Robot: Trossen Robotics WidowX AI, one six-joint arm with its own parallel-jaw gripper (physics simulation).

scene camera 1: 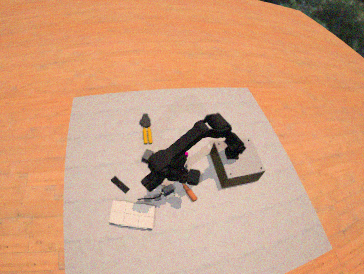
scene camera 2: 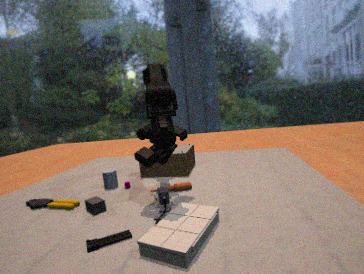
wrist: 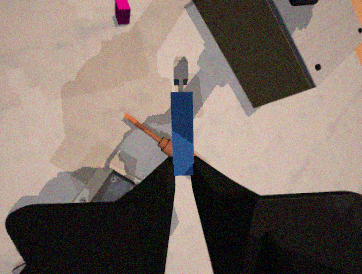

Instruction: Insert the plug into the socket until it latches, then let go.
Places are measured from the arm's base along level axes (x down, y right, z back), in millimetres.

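Pixels of known places: gripper, fingertip midpoint: [scene camera 1: 183, 177] [scene camera 2: 163, 163] [wrist: 182, 162]; arm's base, origin of the base link: [scene camera 1: 231, 153].
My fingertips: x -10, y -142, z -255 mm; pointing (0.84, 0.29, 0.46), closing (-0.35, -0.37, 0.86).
Observation:
For each thing: its top centre in the pictures, then the offset to it from my fingertips. "pt": a spot on its surface instead.
- blue plug, middle of its top: [wrist: 191, 111] dx -28, dy +28, dz +6 mm
- plug's narrow grey tip, surface spot: [wrist: 180, 72] pt dx -26, dy +50, dz +11 mm
- socket, middle of its top: [wrist: 107, 207] [scene camera 2: 162, 189] [scene camera 1: 167, 188] dx +69, dy -20, dz -63 mm
- grey plate with a screw, surface spot: [wrist: 114, 186] pt dx +70, dy -5, dz -50 mm
- orange screwdriver, middle of its top: [wrist: 175, 149] [scene camera 2: 170, 184] [scene camera 1: 186, 187] dx +87, dy -1, dz +29 mm
- tiled box, middle of its top: [scene camera 2: 182, 222] [scene camera 1: 131, 214] dx +79, dy -150, dz -222 mm
- black bar, middle of its top: [scene camera 2: 108, 236] [scene camera 1: 119, 183] dx +98, dy +10, dz -287 mm
- yellow-handled pliers, surface spot: [scene camera 1: 146, 135] pt dx +96, dy +310, dz -168 mm
- grey cylinder, middle of its top: [scene camera 2: 109, 170] dx +44, dy +276, dz +39 mm
- magenta block, middle of its top: [wrist: 122, 3] dx +89, dy +196, dz +42 mm
My gripper [wrist: 182, 162] is shut on a blue plug [wrist: 182, 127], held near its rear end. The plug's narrow grey tip [wrist: 180, 72] points away from the fingers, toward the top of the wrist view. The plug does not show clearly in the scene views. A small dark grey block with a black cable, apparently the socket [scene camera 1: 167, 190] [scene camera 2: 163, 196], sits on the mat below the arm. In the wrist view a grey plate with a screw [wrist: 114, 186] shows at lower left, partly hidden by the left finger; it seems to be the socket's base. The plug is apart from it.
An orange screwdriver [scene camera 1: 190, 193] [scene camera 2: 180, 187] [wrist: 145, 129] lies beside the socket. A large box [scene camera 1: 248, 165] [wrist: 250, 50] stands at the arm's base. A tiled box [scene camera 1: 132, 215] [scene camera 2: 182, 227], black bar [scene camera 1: 120, 184] [scene camera 2: 109, 240], yellow-handled pliers [scene camera 1: 147, 135], grey cylinder [scene camera 2: 110, 180] and magenta block [wrist: 122, 12] are around.

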